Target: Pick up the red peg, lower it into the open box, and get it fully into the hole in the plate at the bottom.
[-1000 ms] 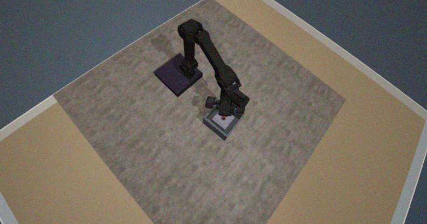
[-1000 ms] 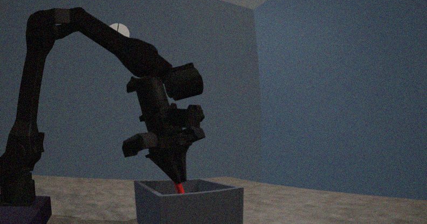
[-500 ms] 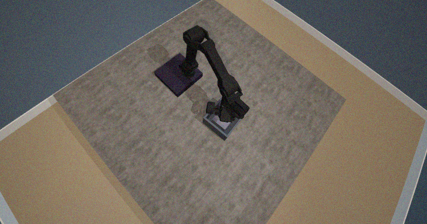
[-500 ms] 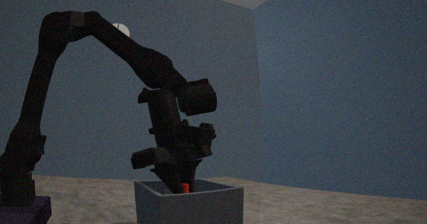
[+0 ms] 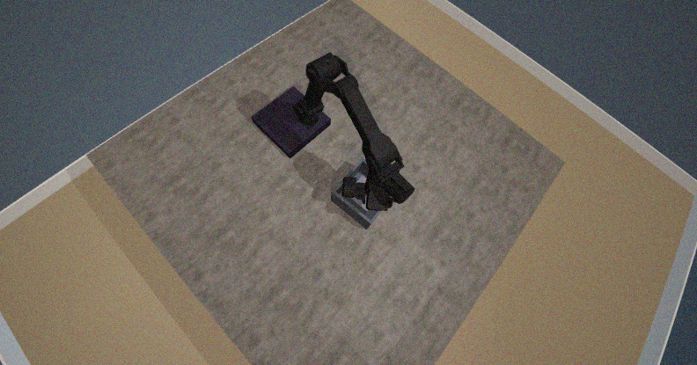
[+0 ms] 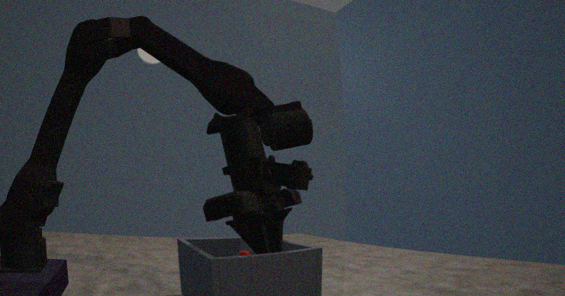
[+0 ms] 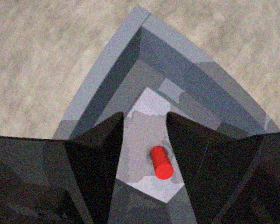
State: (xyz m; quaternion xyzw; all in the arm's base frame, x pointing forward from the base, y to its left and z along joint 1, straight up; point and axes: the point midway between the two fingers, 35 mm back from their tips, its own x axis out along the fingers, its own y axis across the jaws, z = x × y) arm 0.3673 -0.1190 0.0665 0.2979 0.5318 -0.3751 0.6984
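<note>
The red peg lies 3 cm to the left of my gripper tip, 3 cm below it and 3 cm behind it. The rest, counted from my gripper tip: grey box 5 cm below, 3 cm to the left, 3 cm behind.
</note>
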